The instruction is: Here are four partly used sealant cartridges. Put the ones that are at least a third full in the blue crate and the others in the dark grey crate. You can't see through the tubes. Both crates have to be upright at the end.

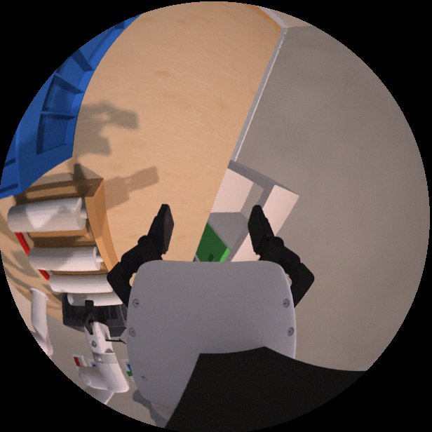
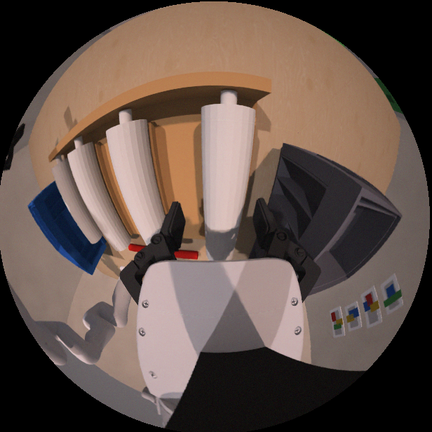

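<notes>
Four white cartridges lie side by side on the wooden rack (image 1: 95, 207) (image 2: 182, 145). The rightmost cartridge (image 1: 97, 300) (image 2: 228, 160) is nearest the dark grey crate (image 1: 72, 320) (image 2: 322, 225); the others (image 2: 135, 175) (image 2: 97, 195) (image 2: 75, 200) lie toward the blue crate (image 1: 30, 135) (image 2: 65, 230). Both crates stand upright. My right gripper (image 2: 218, 209) is open above the rightmost cartridge, one finger to each side of its line; contact cannot be told. My left gripper (image 1: 210, 214) is open and empty, over the table edge beyond the rack. Fill levels are hidden.
A red rod (image 1: 22, 243) (image 2: 186, 254) lies along the nozzle-free ends of the cartridges. A pale open box (image 1: 285, 197) with a green part (image 1: 212, 245) stands beyond the table edge. Several coloured cards (image 2: 370, 306) show beyond the dark grey crate.
</notes>
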